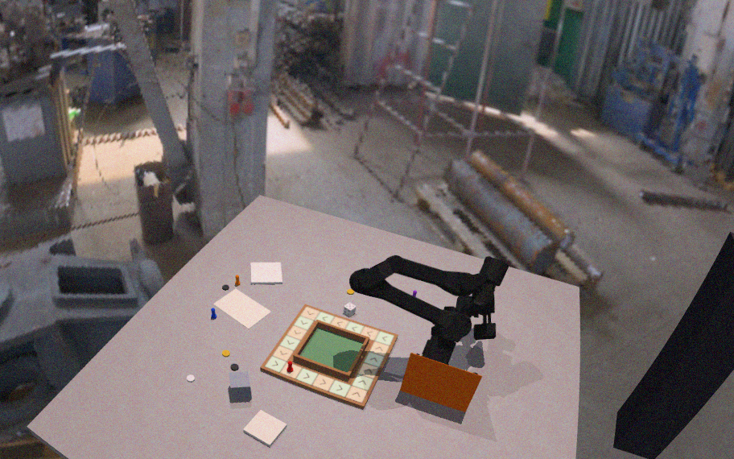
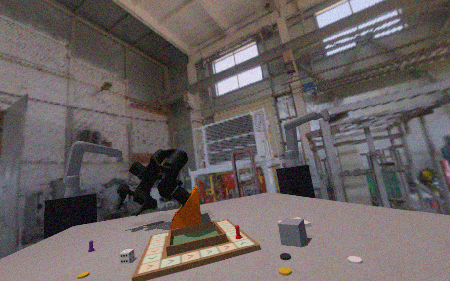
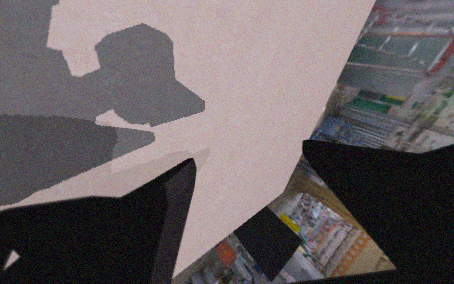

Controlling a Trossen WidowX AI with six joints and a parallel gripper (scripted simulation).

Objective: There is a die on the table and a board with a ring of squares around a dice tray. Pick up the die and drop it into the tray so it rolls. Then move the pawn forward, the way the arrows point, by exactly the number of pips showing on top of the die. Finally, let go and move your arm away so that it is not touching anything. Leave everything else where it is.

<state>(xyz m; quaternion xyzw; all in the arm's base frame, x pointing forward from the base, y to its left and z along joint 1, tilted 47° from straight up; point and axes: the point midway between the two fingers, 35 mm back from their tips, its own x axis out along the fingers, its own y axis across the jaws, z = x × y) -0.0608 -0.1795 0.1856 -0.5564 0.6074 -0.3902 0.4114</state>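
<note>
The purple pawn lies 23 cm ahead of my gripper tip, 6 cm below it and 3 cm to the right of it. Round my gripper tip: green dice tray (33 cm ahead, 31 cm to the left, 7 cm below); then die (37 cm ahead, 14 cm to the left, 6 cm below); then red pawn (43 cm to the left, 39 cm ahead, 5 cm below).
</note>
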